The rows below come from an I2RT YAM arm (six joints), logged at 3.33 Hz.
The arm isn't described. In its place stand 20 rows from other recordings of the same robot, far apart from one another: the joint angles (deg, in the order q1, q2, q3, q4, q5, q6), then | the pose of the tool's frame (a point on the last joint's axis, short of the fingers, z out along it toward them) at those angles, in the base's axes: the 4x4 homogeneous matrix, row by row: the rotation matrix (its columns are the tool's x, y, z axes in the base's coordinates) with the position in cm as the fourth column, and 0 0 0 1 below.
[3.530 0.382 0.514 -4.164 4.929 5.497] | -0.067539 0.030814 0.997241 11.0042; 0.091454 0.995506 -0.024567 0.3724; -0.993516 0.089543 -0.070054 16.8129; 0 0 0 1
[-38.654 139.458 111.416 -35.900 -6.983 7.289] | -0.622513 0.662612 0.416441 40.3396; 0.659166 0.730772 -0.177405 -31.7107; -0.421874 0.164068 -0.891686 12.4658; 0 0 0 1
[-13.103 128.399 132.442 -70.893 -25.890 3.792] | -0.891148 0.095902 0.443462 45.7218; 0.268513 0.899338 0.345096 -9.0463; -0.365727 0.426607 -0.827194 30.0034; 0 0 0 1
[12.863 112.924 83.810 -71.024 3.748 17.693] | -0.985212 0.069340 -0.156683 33.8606; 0.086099 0.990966 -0.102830 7.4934; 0.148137 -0.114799 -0.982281 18.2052; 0 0 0 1
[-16.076 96.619 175.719 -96.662 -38.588 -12.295] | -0.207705 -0.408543 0.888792 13.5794; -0.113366 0.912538 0.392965 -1.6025; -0.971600 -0.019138 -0.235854 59.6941; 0 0 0 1
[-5.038 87.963 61.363 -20.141 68.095 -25.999] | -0.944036 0.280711 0.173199 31.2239; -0.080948 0.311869 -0.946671 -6.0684; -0.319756 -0.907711 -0.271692 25.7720; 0 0 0 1
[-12.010 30.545 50.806 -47.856 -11.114 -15.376] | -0.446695 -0.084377 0.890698 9.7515; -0.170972 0.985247 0.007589 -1.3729; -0.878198 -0.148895 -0.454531 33.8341; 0 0 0 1
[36.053 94.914 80.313 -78.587 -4.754 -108.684] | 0.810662 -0.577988 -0.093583 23.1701; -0.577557 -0.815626 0.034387 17.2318; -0.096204 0.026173 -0.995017 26.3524; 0 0 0 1
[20.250 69.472 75.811 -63.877 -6.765 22.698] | -0.885806 -0.066356 0.459287 20.7760; 0.081641 0.952004 0.294998 8.1117; -0.456818 0.298808 -0.837873 35.5156; 0 0 0 1
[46.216 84.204 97.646 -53.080 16.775 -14.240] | -0.295649 -0.629508 0.718548 21.5633; -0.648842 0.684380 0.332606 21.0137; -0.701139 -0.367890 -0.610788 42.2510; 0 0 0 1
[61.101 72.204 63.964 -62.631 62.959 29.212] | -0.523923 -0.001450 0.851765 13.4047; -0.490003 0.818469 -0.300009 17.7225; -0.696708 -0.574549 -0.429525 30.3932; 0 0 0 1
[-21.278 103.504 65.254 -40.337 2.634 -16.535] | -0.981214 0.095686 0.167519 30.9590; 0.077027 0.990426 -0.114556 -12.2323; -0.176876 -0.099501 -0.979191 15.8248; 0 0 0 1
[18.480 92.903 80.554 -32.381 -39.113 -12.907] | -0.500730 -0.803147 0.322838 33.2163; -0.350083 0.529001 0.773046 13.4691; -0.791651 0.274067 -0.546055 31.1859; 0 0 0 1
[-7.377 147.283 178.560 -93.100 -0.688 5.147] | -0.859658 0.200696 0.469796 46.8257; 0.201753 0.978224 -0.048716 -6.0194; -0.469343 0.052903 -0.881430 33.8059; 0 0 0 1
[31.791 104.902 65.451 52.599 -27.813 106.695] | -0.871775 0.059612 0.486266 34.6470; 0.456392 -0.261989 0.850334 23.4288; 0.178087 0.963228 0.201189 28.3270; 0 0 0 1
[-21.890 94.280 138.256 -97.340 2.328 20.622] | -0.557755 0.631944 0.538105 22.1910; 0.603357 0.753902 -0.259984 -9.0721; -0.569973 0.179662 -0.801780 50.2136; 0 0 0 1
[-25.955 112.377 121.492 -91.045 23.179 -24.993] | -0.997853 0.033561 -0.056232 32.4649; 0.053744 0.910327 -0.410386 -17.3611; 0.037417 -0.412528 -0.910176 35.0007; 0 0 0 1
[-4.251 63.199 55.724 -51.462 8.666 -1.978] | -0.858940 0.121236 0.497517 20.7059; 0.029630 0.981708 -0.188071 -2.0769; -0.511218 -0.146800 -0.846821 28.3224; 0 0 0 1
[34.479 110.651 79.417 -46.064 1.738 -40.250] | -0.251708 -0.947261 0.198341 31.2046; -0.956311 0.274928 0.099417 21.2986; -0.148703 -0.164652 -0.975078 17.7899; 0 0 0 1
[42.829 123.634 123.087 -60.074 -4.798 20.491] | -0.846308 -0.439045 0.301665 33.9362; -0.308838 0.865815 0.393679 31.8632; -0.434029 0.240008 -0.868340 29.5568; 0 0 0 1
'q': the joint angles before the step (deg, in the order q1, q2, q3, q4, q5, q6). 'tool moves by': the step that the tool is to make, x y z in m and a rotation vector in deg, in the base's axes. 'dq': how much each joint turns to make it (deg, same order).
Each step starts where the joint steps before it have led.
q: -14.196, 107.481, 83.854, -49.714, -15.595, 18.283
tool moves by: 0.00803, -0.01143, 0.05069, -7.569, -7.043, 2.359
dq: -0.983, -1.531, 8.568, -2.580, 4.022, -5.201
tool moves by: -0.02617, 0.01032, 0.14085, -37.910, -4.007, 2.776
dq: 3.519, -4.284, 24.370, -14.206, 31.190, -17.988
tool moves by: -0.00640, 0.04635, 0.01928, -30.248, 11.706, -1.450
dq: 9.901, -0.349, 2.425, -3.146, 31.670, -13.180
